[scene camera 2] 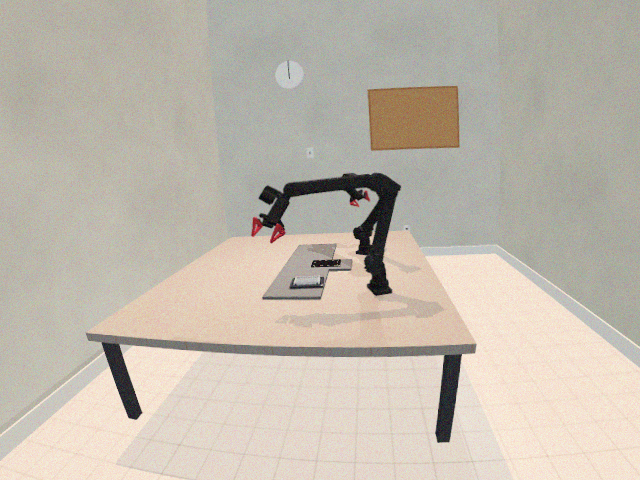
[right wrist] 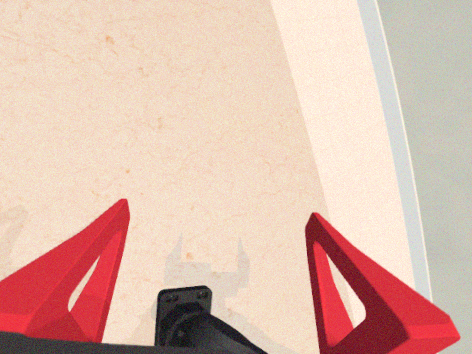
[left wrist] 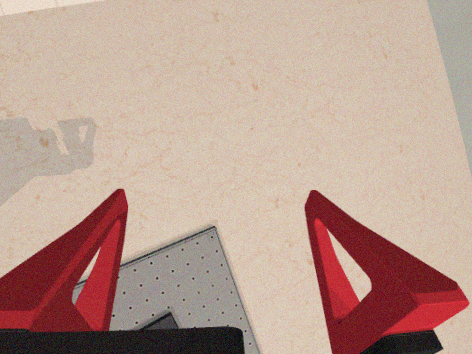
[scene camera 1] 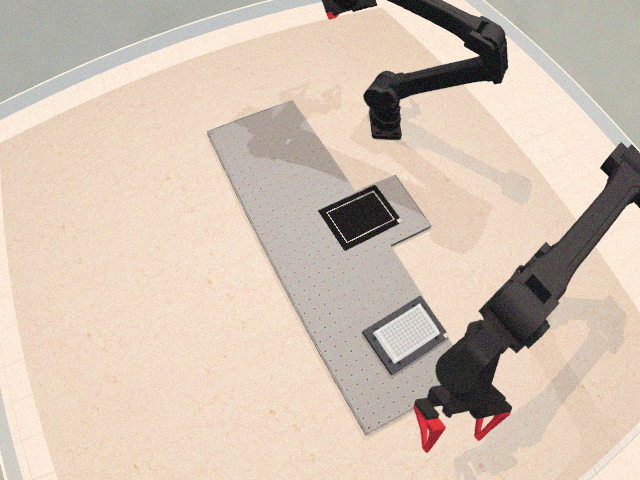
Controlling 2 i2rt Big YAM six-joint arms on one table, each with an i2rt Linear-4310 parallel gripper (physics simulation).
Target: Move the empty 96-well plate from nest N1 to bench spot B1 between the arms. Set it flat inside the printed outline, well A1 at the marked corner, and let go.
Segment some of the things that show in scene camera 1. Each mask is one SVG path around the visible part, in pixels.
My left gripper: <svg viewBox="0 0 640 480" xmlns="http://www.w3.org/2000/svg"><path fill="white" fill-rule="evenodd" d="M497 366L487 370L487 373L467 392L453 393L446 390L442 385L432 386L429 389L427 398L415 400L413 408L420 427L422 448L425 453L431 450L446 428L439 419L439 413L434 407L442 406L442 412L448 418L451 418L453 414L469 411L471 416L476 419L474 437L478 441L510 415L512 406L506 401L506 397L492 385ZM494 416L481 431L483 419L485 417Z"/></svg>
A white well plate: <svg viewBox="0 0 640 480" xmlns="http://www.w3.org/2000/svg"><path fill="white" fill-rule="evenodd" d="M421 304L418 304L373 332L394 364L440 334L439 329Z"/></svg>
